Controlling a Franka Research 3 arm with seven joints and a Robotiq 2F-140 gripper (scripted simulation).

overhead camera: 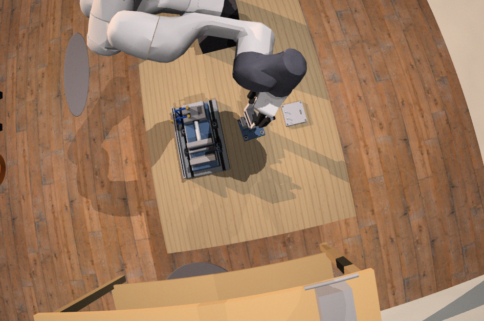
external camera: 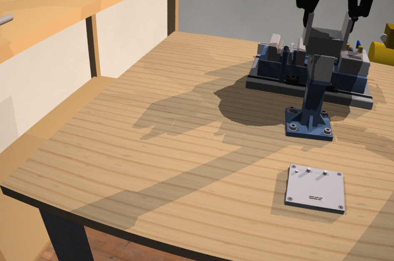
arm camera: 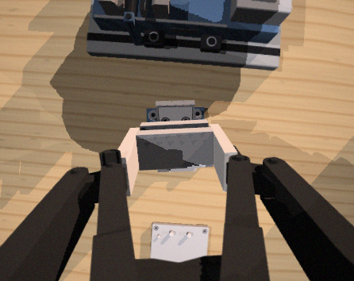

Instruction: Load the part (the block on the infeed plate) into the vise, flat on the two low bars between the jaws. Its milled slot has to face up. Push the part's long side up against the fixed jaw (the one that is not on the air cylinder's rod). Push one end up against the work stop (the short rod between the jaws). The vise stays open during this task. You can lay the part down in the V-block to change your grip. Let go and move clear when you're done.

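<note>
My hand is 10 mm to the left of the part and 20 mm above it. Also, from my hand: work stop: 50 mm ahead, 180 mm to the right, 110 mm below; v-block post: 10 mm to the right, 140 mm below; work stop post: 60 mm ahead, 160 mm to the right, 140 mm below.
</note>
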